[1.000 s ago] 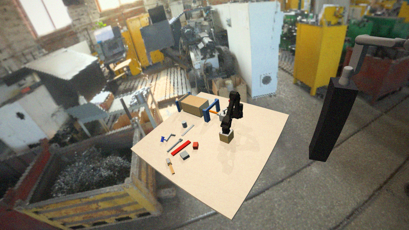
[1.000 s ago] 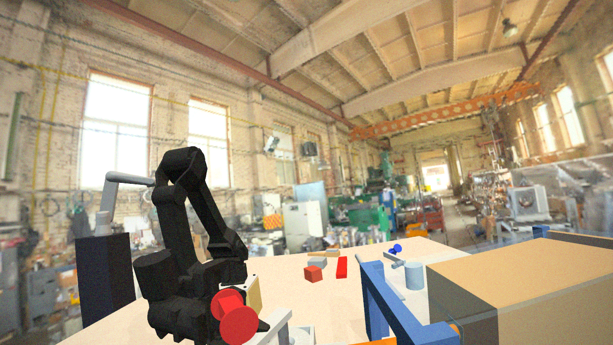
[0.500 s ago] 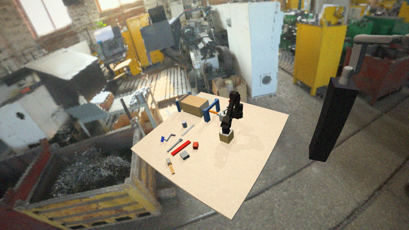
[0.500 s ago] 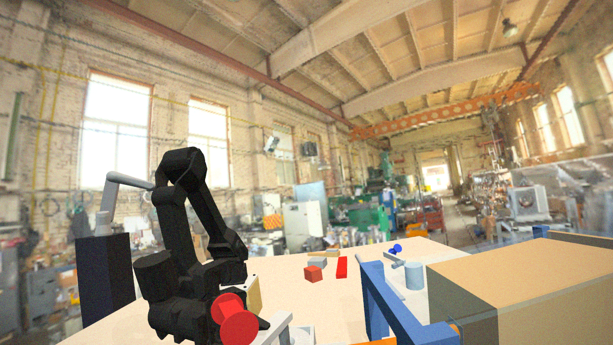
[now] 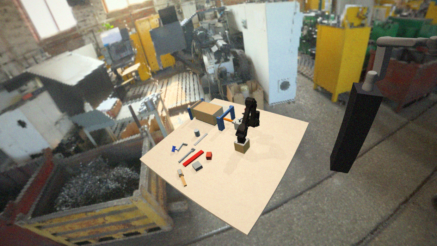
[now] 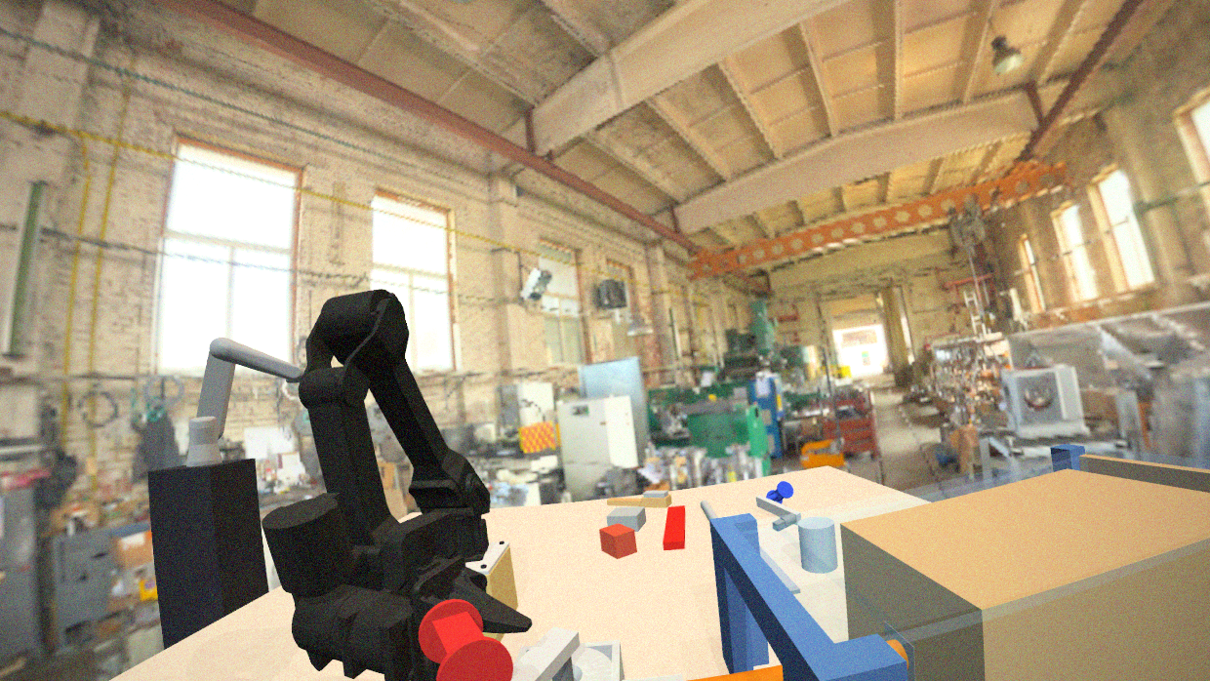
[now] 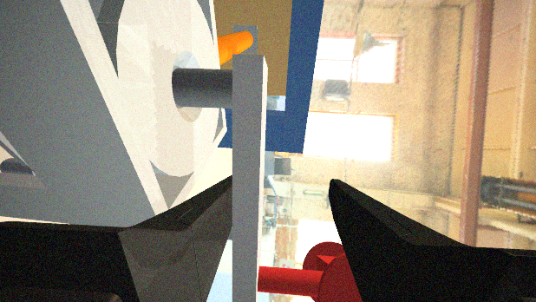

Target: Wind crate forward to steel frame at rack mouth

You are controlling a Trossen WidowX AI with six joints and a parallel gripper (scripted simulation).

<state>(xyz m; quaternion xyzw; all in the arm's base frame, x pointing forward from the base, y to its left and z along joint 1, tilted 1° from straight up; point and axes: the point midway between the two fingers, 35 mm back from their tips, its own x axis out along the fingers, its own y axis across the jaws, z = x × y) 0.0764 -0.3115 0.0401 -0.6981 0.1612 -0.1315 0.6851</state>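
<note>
Now: gripper tip 20 mm past the red-knobbed winch handle, 10 mm to the left of it and 10 mm above it. The rest, counted from my gripper tip: red knob: 40 mm to the right, 40 mm behind, 20 mm above; blue steel frame: 170 mm ahead, 30 mm below, 10 mm to the left; grey winch: 100 mm below, 40 mm to the left.
</note>
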